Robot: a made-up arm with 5 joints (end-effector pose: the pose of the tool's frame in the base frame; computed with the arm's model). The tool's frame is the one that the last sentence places. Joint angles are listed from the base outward.
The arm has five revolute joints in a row. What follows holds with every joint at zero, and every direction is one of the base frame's.
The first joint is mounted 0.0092 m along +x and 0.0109 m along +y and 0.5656 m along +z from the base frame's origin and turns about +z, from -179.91 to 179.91 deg.
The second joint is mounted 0.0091 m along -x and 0.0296 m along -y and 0.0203 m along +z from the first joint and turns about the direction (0, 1, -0.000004), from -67.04 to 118.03 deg.
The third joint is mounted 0.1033 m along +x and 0.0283 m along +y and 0.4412 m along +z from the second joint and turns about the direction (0, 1, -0.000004), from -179.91 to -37.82 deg.
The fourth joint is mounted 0.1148 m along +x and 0.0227 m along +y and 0.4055 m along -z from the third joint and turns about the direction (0, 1, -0.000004), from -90.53 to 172.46 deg.
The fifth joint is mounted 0.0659 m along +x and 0.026 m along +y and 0.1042 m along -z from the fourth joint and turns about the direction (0, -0.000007, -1), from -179.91 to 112.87 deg.
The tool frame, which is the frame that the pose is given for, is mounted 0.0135 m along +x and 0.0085 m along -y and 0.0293 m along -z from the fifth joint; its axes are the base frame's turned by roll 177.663, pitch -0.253 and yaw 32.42 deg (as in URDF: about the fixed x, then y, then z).
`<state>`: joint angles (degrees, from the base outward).
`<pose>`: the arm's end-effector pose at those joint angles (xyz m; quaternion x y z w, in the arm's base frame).
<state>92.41 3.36 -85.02 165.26 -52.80</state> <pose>-0.0612 0.4224 0.9798 0.0161 0.7588 -0.6498 0.0405</pose>
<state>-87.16 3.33 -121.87 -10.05 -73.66</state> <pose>0.0907 -0.4625 1.4591 0.4097 0.0754 -0.1014 0.9034</pose>
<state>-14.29 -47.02 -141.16 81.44 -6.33</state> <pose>-0.2987 0.1311 1.4626 0.5741 0.1125 0.7218 0.3698</pose>
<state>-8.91 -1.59 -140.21 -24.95 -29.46</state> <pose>0.2075 0.0270 1.5682 0.0897 0.0362 0.8109 0.5772</pose>
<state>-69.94 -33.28 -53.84 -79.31 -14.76</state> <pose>0.1173 -0.1608 1.2545 0.0974 -0.0320 0.5177 0.8494</pose>
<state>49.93 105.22 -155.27 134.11 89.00</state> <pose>0.4000 0.5279 0.1269 0.7313 -0.0338 -0.3997 0.5516</pose>
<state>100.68 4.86 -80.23 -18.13 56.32</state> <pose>-0.1481 0.6750 1.0998 -0.5494 -0.4171 -0.3485 0.6347</pose>
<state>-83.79 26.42 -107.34 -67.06 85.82</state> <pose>0.1202 -0.7008 1.1286 0.0934 -0.2751 0.9224 0.2545</pose>
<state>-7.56 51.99 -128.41 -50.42 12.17</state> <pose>0.8900 -0.0694 0.9345 0.4383 0.0322 0.8699 0.2238</pose>
